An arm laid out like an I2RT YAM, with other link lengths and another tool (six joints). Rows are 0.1 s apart.
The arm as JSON. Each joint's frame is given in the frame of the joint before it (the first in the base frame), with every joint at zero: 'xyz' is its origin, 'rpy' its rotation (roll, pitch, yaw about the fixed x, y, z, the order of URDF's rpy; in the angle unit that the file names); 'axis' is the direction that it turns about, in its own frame. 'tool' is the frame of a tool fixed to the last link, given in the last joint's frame.
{
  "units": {
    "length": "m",
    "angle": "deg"
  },
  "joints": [
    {
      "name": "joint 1",
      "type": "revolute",
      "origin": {
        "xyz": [
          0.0,
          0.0,
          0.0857
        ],
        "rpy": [
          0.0,
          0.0,
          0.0
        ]
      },
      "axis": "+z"
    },
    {
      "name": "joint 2",
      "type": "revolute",
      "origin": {
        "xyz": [
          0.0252,
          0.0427,
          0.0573
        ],
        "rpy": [
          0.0,
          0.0,
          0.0
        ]
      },
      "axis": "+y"
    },
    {
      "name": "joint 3",
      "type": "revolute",
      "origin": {
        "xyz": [
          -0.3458,
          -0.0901,
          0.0
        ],
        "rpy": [
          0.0,
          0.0,
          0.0
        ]
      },
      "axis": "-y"
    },
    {
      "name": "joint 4",
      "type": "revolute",
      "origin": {
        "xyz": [
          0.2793,
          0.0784,
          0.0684
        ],
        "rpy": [
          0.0,
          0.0,
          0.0
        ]
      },
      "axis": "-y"
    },
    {
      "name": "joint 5",
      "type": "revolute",
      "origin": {
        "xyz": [
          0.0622,
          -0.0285,
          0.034
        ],
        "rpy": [
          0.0,
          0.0,
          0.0
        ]
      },
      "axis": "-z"
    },
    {
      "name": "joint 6",
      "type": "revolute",
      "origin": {
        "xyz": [
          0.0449,
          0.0,
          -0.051
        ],
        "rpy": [
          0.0,
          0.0,
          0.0
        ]
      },
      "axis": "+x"
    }
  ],
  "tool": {
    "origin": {
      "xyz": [
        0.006,
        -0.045,
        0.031
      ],
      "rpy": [
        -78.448,
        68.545,
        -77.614
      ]
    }
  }
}
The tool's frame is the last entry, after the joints.
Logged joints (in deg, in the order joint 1, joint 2, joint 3, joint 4, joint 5, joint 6), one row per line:
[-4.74, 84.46, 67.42, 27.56, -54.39, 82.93]
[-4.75, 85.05, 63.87, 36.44, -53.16, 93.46]
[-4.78, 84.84, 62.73, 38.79, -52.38, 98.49]
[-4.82, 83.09, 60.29, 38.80, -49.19, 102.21]
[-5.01, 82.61, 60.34, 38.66, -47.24, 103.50]
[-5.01, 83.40, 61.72, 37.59, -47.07, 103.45]
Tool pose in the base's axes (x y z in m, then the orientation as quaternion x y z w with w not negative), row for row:
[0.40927, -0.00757, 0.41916, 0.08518, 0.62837, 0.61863, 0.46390]
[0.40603, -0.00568, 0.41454, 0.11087, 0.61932, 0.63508, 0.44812]
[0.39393, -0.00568, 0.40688, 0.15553, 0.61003, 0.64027, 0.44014]
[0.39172, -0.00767, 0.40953, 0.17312, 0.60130, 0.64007, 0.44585]
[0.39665, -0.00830, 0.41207, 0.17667, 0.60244, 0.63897, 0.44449]
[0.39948, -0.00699, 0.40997, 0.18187, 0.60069, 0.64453, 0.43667]
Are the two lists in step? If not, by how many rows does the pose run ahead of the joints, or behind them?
The pose runs 1 row ahead of the joints: the pose in row i belongs to the joints in row i + 1.
